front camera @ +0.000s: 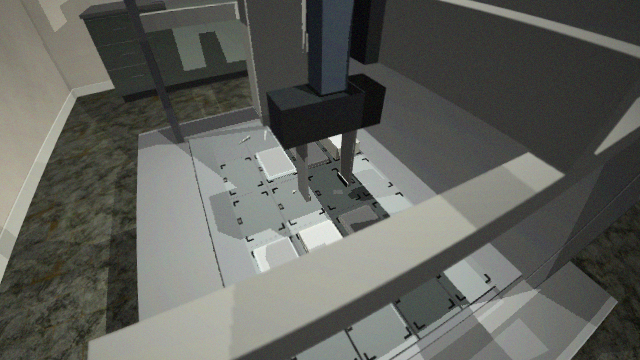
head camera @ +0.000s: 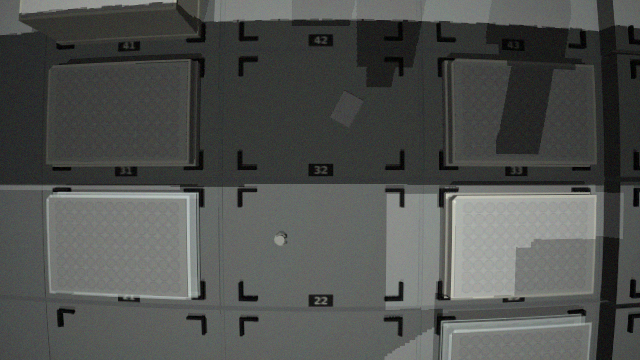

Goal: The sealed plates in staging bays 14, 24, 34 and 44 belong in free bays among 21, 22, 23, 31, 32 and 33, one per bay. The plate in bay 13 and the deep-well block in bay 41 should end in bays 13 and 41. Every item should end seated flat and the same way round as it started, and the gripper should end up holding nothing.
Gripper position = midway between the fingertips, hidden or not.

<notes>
I see my gripper (front camera: 324,187) and a plate (front camera: 281,251).
</notes>
